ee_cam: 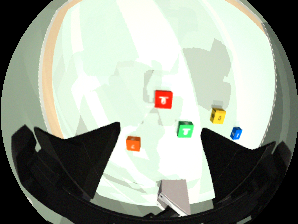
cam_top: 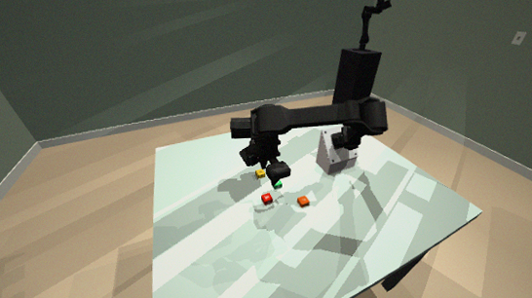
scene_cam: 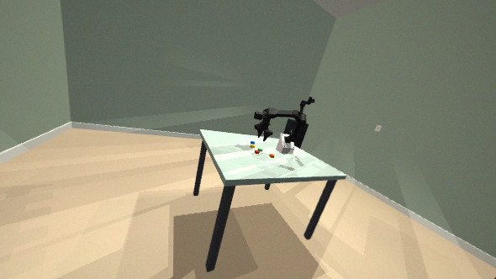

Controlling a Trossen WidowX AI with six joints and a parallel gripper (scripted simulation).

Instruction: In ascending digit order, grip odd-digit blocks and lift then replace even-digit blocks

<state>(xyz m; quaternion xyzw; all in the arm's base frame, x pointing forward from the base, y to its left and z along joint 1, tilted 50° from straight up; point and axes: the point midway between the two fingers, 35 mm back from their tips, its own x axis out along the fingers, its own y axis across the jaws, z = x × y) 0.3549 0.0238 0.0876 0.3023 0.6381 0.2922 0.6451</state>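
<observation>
Right now my gripper tip is 3 cm past the yellow block, 14 cm to the left of it and 11 cm above it. The rest, counted from my gripper tip: green block (6 cm behind, 6 cm to the right, 11 cm below); then red block (1 cm to the right, 11 cm below); then orange block (11 cm behind, 6 cm to the left, 11 cm below).
</observation>
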